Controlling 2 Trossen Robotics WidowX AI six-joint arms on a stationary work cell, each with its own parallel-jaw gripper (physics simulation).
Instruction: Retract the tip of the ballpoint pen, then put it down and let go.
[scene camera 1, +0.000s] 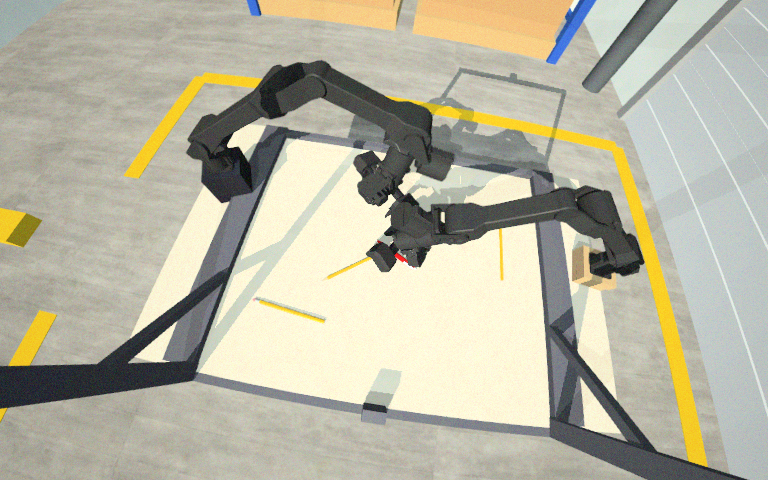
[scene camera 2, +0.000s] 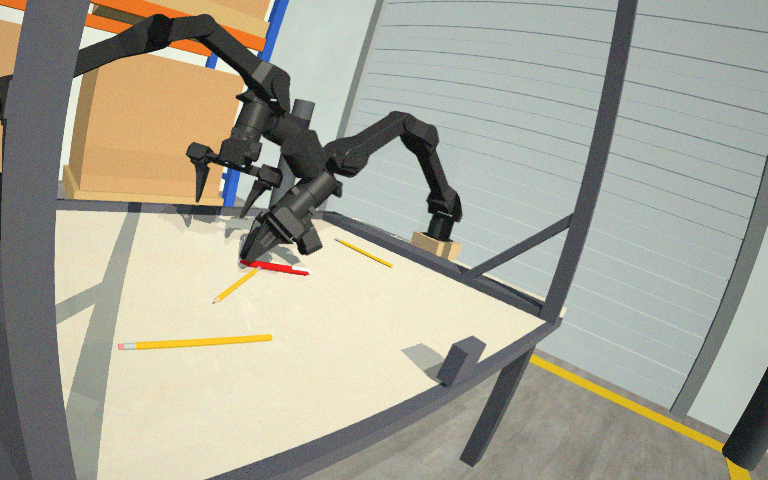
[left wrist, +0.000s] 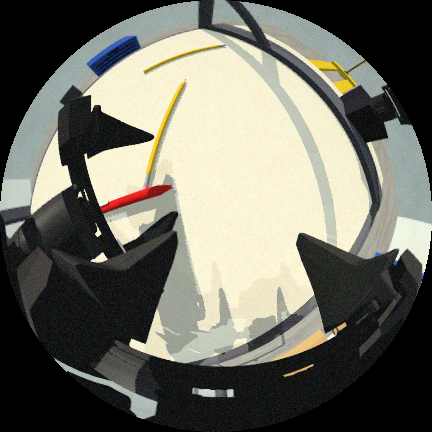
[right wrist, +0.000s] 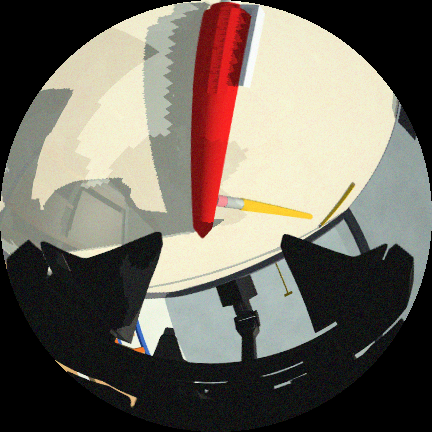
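Where they show: left gripper, fingertip midpoint: (scene camera 2: 218, 210) (left wrist: 240, 238) (right wrist: 168, 329); right gripper, fingertip midpoint: (scene camera 1: 376, 243) (scene camera 2: 244, 259) (left wrist: 162, 175) (right wrist: 224, 240); left arm's base, origin of the base link: (scene camera 1: 220, 163); right arm's base, origin of the base link: (scene camera 1: 599, 266) (scene camera 2: 438, 237).
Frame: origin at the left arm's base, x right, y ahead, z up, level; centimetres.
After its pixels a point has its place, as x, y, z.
The red ballpoint pen (scene camera 1: 400, 257) {34.6, 41.2, -9.4} (scene camera 2: 277, 267) {33.9, 40.1, -9.8} (left wrist: 132, 199) {32.1, 39.9, -9.5} (right wrist: 214, 115) lies on the table beneath my right gripper. Its pointed end shows no separate writing tip in the right wrist view; its button end runs out at that view's top edge. A white clip is on its side. My right gripper (scene camera 2: 275, 254) (right wrist: 224, 240) {29.3, 35.9, -9.0} is open and empty, its fingers low on either side of the pen near the pointed end. My left gripper (scene camera 2: 220, 208) {20.6, 37.7, -3.0} (left wrist: 240, 238) {20.6, 37.7, -3.0} is open and empty, above the table behind the right one in scene camera 2. Whether the pen touches a right finger is unclear.
One yellow pencil (scene camera 1: 348, 267) {33.7, 27.2, -9.9} (scene camera 2: 236, 285) {34.0, 27.4, -10.1} (left wrist: 163, 130) {32.6, 30.4, -10.2} has its eraser end against or beside the pen. Another pencil (scene camera 1: 291, 311) {41.2, 11.1, -10.0} (scene camera 2: 203, 341) {41.2, 10.5, -10.0} lies nearer the front, and a third (scene camera 1: 501, 254) {40.9, 69.9, -10.0} (scene camera 2: 364, 253) {40.1, 70.1, -10.3} lies at the right. A dark frame borders the table (scene camera 1: 453, 350) {60.7, 47.1, -10.7}.
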